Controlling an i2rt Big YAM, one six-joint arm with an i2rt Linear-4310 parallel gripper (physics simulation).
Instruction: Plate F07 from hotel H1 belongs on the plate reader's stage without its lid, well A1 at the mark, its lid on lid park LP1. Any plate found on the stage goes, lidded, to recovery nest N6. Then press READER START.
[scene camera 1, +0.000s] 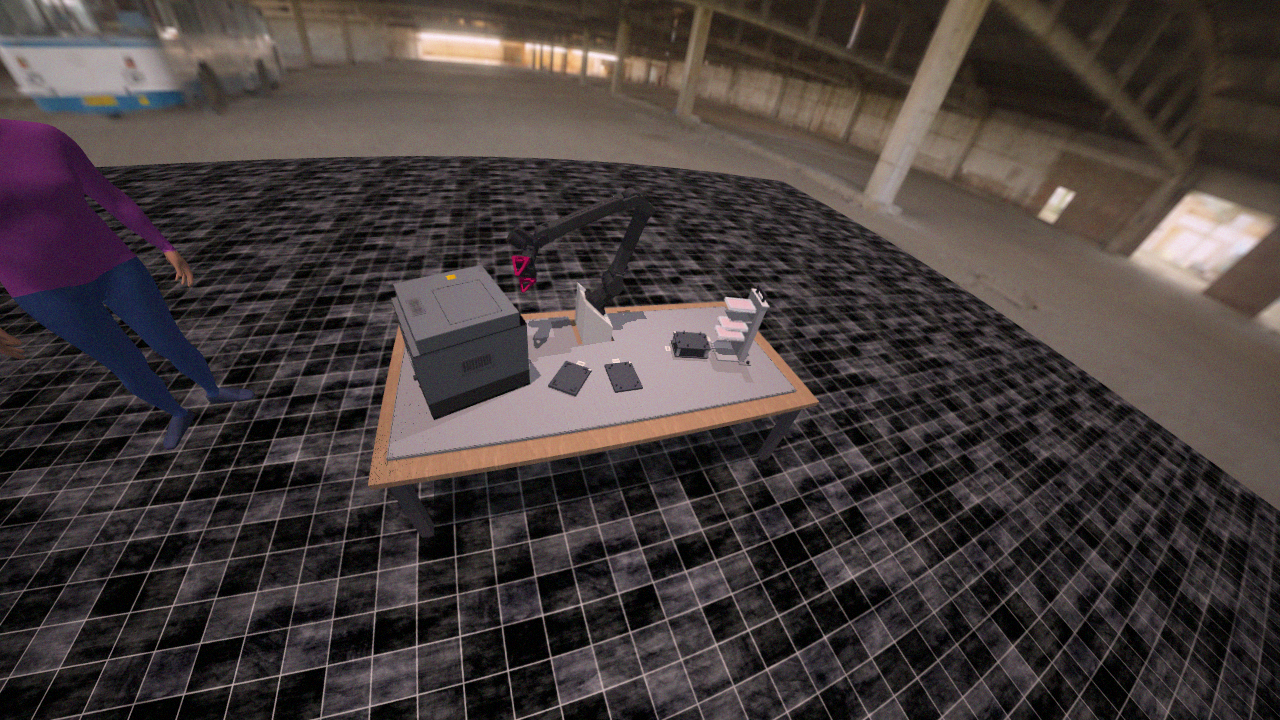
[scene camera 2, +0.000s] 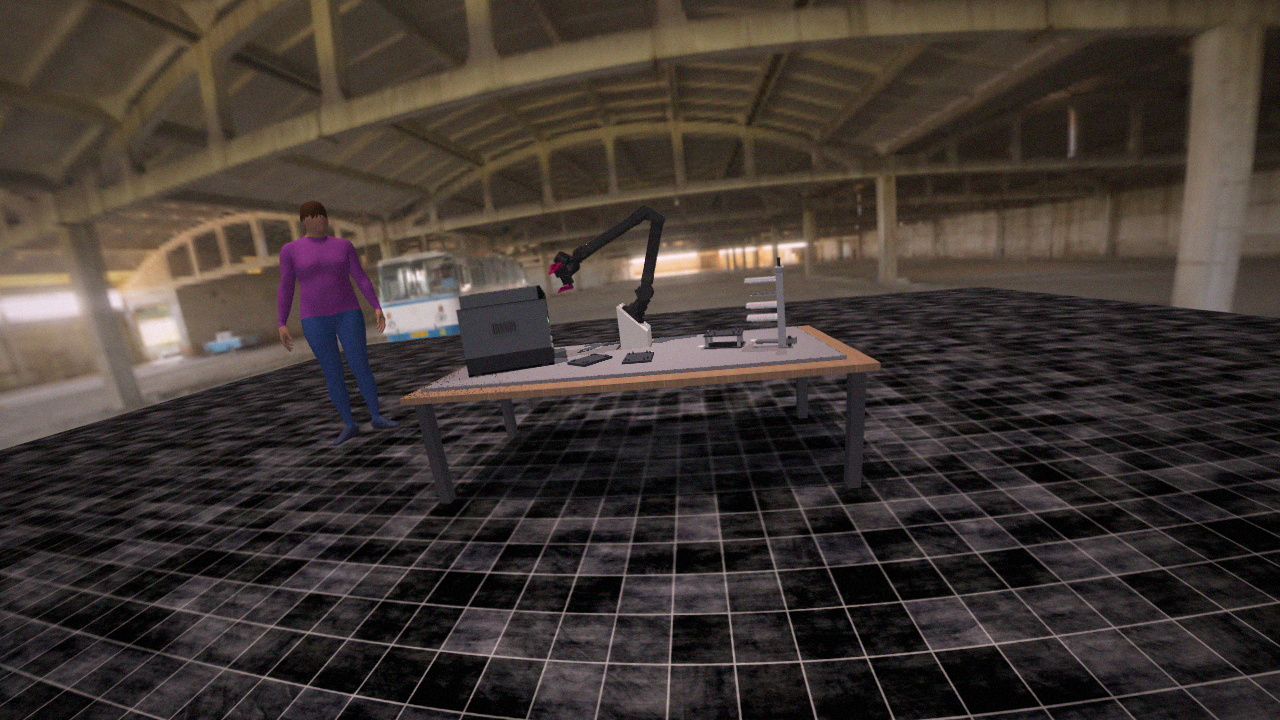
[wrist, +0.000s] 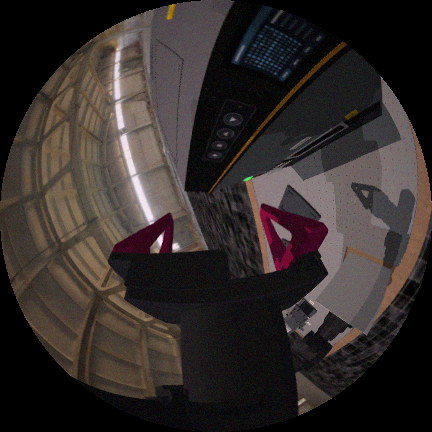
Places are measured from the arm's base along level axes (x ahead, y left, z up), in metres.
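Pixels of known places: gripper, fingertip midpoint: (scene camera 1: 520, 284) (scene camera 2: 554, 283) (wrist: 216, 212); arm's base at its link origin: (scene camera 1: 593, 303) (scene camera 2: 632, 315) (wrist: 343, 310).
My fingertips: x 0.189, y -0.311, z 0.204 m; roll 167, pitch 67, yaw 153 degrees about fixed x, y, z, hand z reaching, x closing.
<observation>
Ahead of a thing's pixels: the offset from my fingertips to its middle. "spot": to the spot under its first point.
My gripper (scene camera 1: 523, 275) (scene camera 2: 560, 278) (wrist: 216, 212) is open and empty, raised in front of the grey plate reader @(0.219 m right, 0.093 m ahead, 0.176 m down) (scene camera 1: 474, 358) (scene camera 2: 505, 331) (wrist: 300, 120). In the wrist view the reader's dark screen @(spot: 0.116 m right, 0.088 m back, 0.026 m down) (wrist: 272, 50) and a column of several round buttons @(spot: 0.074 m right, 0.007 m back, 0.027 m down) (wrist: 225, 133) face the fingers; the button labels are too small to read. A long slot is low on its front, with a green light @(spot: 0.025 m left, 0.156 m ahead, 0.154 m down) (wrist: 248, 178) near one end. No stage or plate shows there. The plate hotel @(0.978 m left, 0.014 m back, 0.170 m down) (scene camera 1: 757, 326) (scene camera 2: 780, 304) holds several pale plates @(0.938 m left, 0.018 m back, 0.069 m down) (scene camera 1: 738, 305) @(0.938 m left, 0.018 m back, 0.075 m down) (scene camera 2: 760, 280); their labels are unreadable.
Two flat dark fixtures @(spot: 0.193 m left, 0.151 m ahead, 0.340 m down) (scene camera 1: 570, 377) @(spot: 0.414 m left, 0.149 m ahead, 0.342 m down) (scene camera 1: 623, 376) lie right of the reader. A raised dark fixture @(0.767 m left, 0.034 m back, 0.314 m down) (scene camera 1: 690, 343) (scene camera 2: 723, 338) (wrist: 301, 314) stands beside the hotel. The arm's pale base bracket (scene camera 1: 590, 315) (scene camera 2: 633, 329) (wrist: 352, 282) is at the table's back. A person (scene camera 1: 62, 205) (scene camera 2: 320, 277) stands beyond the left end.
</observation>
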